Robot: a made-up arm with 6 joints.
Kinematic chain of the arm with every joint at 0, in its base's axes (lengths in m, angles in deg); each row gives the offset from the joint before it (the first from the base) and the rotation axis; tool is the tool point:
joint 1: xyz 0 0 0.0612 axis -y
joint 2: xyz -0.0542 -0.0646 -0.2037 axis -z
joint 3: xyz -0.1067 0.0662 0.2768 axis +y
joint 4: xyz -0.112 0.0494 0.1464 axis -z
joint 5: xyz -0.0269 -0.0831 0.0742 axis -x
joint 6: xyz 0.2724 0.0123 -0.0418 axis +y
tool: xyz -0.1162 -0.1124 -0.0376
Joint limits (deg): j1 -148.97..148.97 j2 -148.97..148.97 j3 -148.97..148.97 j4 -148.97..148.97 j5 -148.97..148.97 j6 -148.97..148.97
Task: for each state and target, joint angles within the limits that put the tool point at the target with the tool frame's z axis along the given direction. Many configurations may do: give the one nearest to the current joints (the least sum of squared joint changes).
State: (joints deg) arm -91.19 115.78 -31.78 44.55 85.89 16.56
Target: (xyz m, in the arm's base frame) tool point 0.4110 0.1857 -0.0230 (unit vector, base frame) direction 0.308 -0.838 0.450
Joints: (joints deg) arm -107.05 102.90 12.41 75.22 64.86 32.23
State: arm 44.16 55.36 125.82 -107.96 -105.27 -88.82
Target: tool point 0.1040 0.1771 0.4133 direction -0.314 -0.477 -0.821
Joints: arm 5.29 42.21 97.02 -128.78 -59.88 -75.11
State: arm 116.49 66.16 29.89 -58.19 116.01 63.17
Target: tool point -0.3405 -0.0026 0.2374 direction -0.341 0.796 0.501
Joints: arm 96.47 56.22 49.90 -82.00 99.59 54.75
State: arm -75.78 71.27 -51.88 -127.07 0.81 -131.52
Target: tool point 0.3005 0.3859 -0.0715 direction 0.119 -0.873 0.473
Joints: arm -63.04 67.56 -88.09 -85.77 30.84 -139.76
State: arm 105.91 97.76 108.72 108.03 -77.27 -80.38
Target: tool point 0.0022 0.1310 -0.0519 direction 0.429 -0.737 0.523
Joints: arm 62.72 147.23 144.01 69.89 -92.37 -122.28
